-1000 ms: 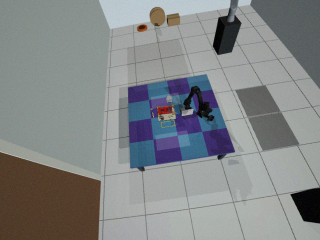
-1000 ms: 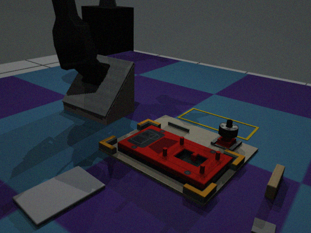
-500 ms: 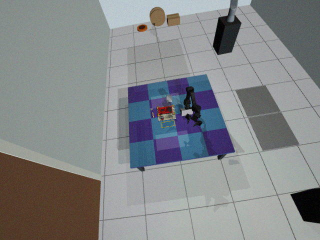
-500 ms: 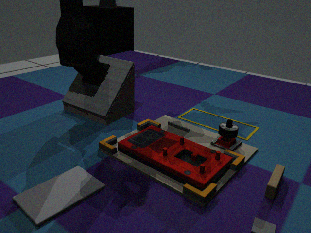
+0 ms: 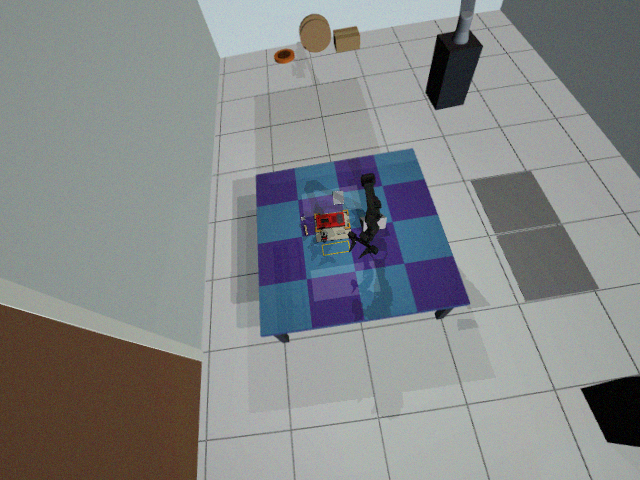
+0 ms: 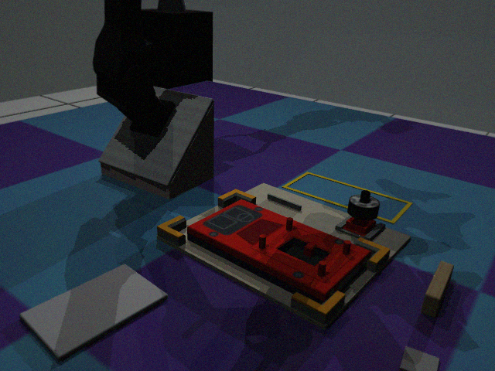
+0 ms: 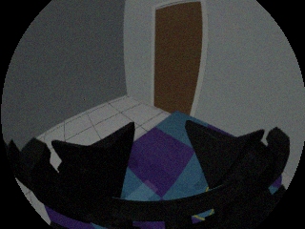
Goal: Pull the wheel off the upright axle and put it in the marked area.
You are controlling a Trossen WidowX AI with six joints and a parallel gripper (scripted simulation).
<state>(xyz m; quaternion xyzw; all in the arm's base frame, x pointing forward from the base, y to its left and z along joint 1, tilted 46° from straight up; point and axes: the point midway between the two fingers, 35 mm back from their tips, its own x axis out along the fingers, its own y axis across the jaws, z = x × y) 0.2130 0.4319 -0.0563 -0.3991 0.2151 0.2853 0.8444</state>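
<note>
Now: gripper tip 350 mm to the left of the grey wheel, 330 mm above it and 130 mm short of it. The rest, counted from my gripper tip: tan bar 430 mm to the right, 350 mm below, 250 mm ahead.
</note>
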